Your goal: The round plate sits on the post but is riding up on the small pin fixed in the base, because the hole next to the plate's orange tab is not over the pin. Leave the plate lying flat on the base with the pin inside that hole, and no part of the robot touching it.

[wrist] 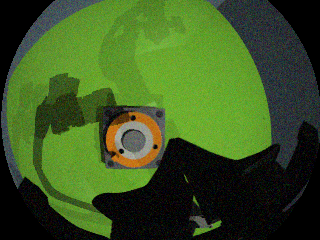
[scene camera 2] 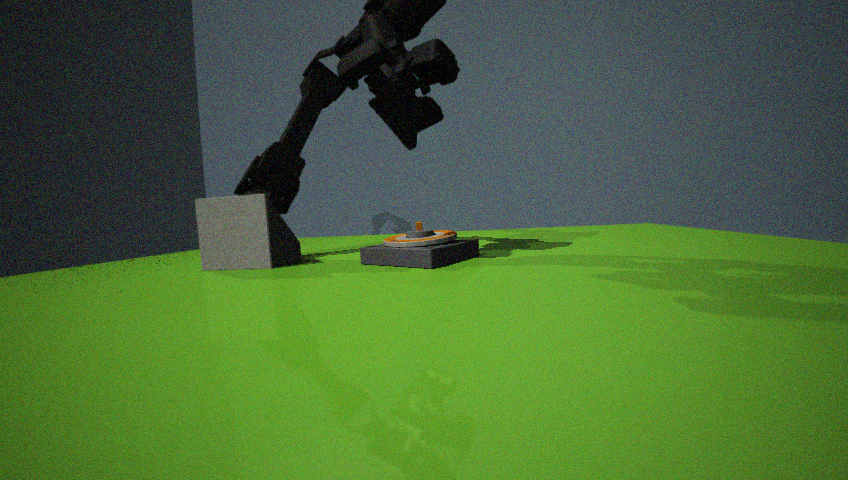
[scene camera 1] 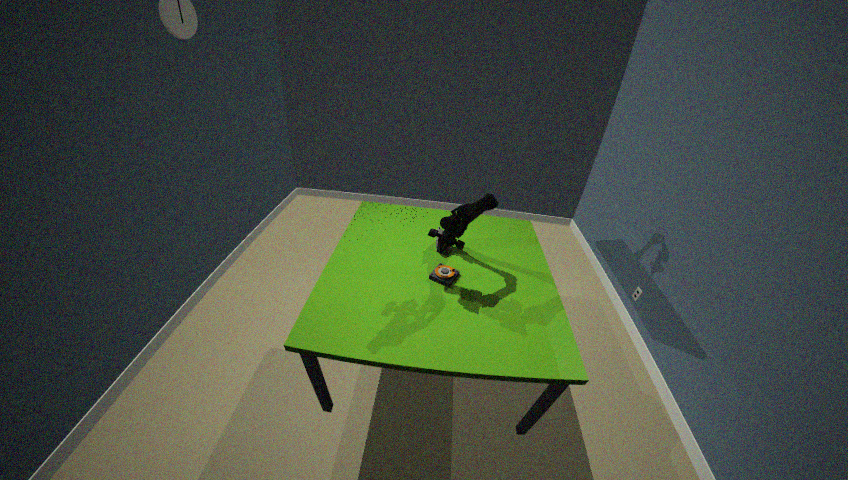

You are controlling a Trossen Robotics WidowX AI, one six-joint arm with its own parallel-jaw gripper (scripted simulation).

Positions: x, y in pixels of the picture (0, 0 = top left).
Labels:
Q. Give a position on a round plate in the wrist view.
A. At 115, 133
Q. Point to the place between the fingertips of the gripper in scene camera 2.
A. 411, 148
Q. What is the gripper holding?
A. Nothing.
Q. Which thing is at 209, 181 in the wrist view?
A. The gripper.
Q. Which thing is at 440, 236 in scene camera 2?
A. A round plate.

